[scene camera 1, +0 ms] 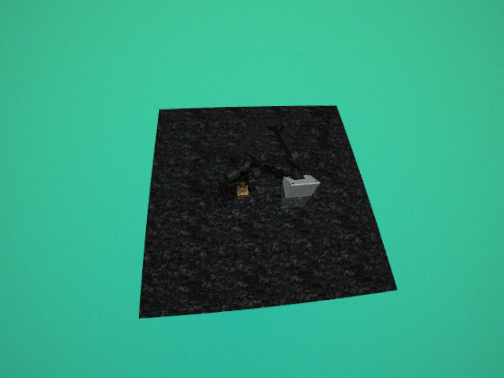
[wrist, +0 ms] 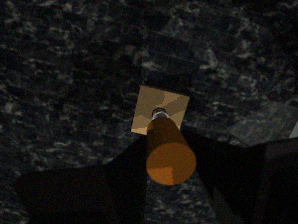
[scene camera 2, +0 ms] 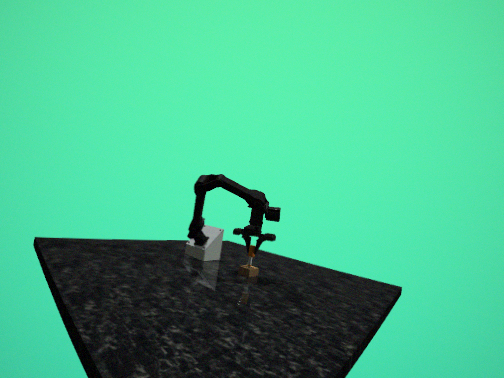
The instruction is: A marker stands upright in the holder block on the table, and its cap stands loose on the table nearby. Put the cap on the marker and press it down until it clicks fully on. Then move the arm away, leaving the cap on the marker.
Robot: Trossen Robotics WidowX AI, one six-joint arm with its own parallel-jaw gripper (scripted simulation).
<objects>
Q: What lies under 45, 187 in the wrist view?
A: The gripper.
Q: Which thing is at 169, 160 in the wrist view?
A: An orange cap.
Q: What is the gripper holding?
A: An orange cap.
</objects>
